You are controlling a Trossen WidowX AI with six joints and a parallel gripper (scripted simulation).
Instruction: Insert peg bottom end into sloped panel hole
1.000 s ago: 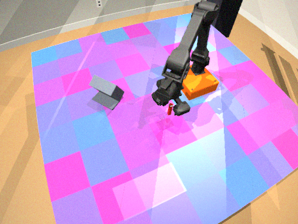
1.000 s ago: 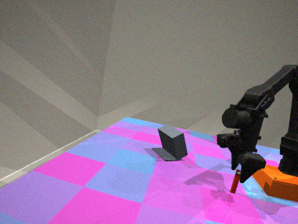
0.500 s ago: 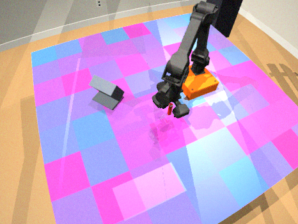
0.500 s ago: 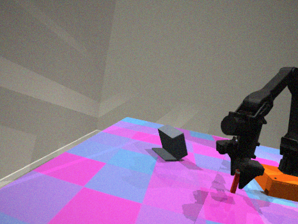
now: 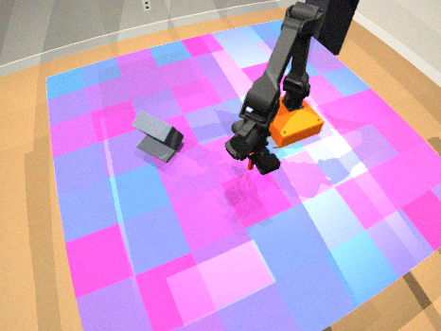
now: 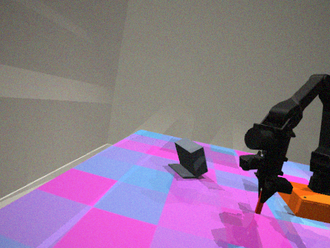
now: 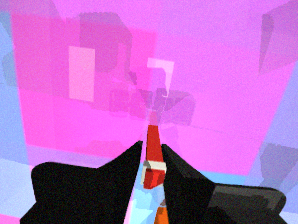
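Now: gripper tip 250 mm short of the grey sloped panel, 190 mm to the left of it and 20 mm below it. From my gripper tip the other things lie so: red peg: 20 mm above.
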